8 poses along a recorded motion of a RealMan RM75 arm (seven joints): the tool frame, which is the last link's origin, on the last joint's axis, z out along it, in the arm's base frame.
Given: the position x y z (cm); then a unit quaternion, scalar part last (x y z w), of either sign.
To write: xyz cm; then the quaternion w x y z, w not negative. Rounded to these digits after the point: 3 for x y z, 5 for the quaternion.
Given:
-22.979, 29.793, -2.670, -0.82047, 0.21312, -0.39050, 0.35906
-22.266, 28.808, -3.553, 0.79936, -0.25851, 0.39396, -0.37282
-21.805, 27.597, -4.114, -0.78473, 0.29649, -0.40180, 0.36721
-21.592, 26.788, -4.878, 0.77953, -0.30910, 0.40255, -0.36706
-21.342, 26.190, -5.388, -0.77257, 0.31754, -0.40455, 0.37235
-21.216, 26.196, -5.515, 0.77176, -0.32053, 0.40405, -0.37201
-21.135, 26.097, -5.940, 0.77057, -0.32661, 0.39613, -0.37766
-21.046, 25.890, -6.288, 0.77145, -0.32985, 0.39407, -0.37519
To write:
-22.979, 29.793, -2.670, 0.35906, -0.82047, 0.21312, -0.39050
-22.266, 28.808, -3.553, 0.37282, -0.79936, 0.25851, -0.39396
-21.805, 27.597, -4.114, 0.36721, -0.78473, 0.29649, -0.40180
-21.592, 26.788, -4.878, 0.36706, -0.77953, 0.30910, -0.40255
-21.342, 26.190, -5.388, 0.37235, -0.77257, 0.31754, -0.40455
-21.216, 26.196, -5.515, 0.37201, -0.77176, 0.32053, -0.40405
-21.135, 26.097, -5.940, 0.37766, -0.77057, 0.32661, -0.39613
-21.046, 25.890, -6.288, 0.37519, -0.77145, 0.32985, -0.39407

